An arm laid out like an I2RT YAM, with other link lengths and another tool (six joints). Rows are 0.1 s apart.
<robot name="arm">
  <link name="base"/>
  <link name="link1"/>
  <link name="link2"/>
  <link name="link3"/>
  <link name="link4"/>
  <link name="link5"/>
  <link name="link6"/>
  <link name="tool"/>
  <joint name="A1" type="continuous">
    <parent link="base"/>
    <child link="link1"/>
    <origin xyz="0 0 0.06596"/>
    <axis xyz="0 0 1"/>
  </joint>
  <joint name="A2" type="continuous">
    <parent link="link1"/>
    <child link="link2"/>
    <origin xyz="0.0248 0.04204 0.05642"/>
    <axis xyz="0 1 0"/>
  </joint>
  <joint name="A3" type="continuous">
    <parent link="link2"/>
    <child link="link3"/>
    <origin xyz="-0.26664 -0.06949 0"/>
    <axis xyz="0 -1 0"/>
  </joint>
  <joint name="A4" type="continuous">
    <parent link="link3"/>
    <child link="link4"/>
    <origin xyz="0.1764 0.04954 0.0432"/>
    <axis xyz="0 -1 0"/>
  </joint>
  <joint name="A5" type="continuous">
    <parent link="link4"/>
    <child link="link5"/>
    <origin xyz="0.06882 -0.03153 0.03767"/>
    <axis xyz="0 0 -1"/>
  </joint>
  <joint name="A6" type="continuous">
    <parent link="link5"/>
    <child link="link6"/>
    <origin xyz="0.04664 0 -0.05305"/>
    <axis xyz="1 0 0"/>
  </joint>
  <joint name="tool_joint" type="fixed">
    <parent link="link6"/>
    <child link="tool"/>
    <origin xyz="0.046 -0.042 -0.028" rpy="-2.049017 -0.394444 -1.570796"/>
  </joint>
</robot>
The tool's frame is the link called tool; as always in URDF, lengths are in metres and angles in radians. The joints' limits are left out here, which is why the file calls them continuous.
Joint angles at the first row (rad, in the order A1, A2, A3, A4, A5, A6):
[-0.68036 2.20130 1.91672 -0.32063 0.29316 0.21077]
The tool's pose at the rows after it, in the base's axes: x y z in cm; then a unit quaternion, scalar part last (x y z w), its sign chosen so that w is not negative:
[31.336 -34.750 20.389 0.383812 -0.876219 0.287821 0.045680]
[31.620 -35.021 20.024 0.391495 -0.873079 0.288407 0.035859]
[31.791 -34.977 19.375 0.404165 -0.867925 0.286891 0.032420]
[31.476 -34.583 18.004 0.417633 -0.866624 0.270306 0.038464]
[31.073 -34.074 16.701 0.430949 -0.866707 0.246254 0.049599]
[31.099 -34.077 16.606 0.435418 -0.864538 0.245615 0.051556]
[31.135 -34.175 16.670 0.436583 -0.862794 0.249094 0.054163]
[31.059 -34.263 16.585 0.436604 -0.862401 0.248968 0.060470]
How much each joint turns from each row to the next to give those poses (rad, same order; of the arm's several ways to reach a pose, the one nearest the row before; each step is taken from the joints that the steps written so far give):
[-0.00877 0.01372 0.01368 0.03208 -0.01220 0.00038]
[-0.00534 0.00918 -0.00260 0.01941 -0.02937 -0.00419]
[-0.00002 0.00114 -0.03207 0.03245 -0.02405 -0.01489]
[0.00040 -0.00002 -0.05572 0.01869 -0.01524 -0.01258]
[0.00229 0.00611 -0.03316 -0.01565 -0.00801 -0.01106]
[0.00036 0.00154 -0.00230 0.00154 -0.00345 -0.00917]
[0.00003 0.00075 0.00000 0.00648 0.00307 -0.00838]
[-0.00040 0.00381 0.00116 -0.00078 0.00876 -0.00764]

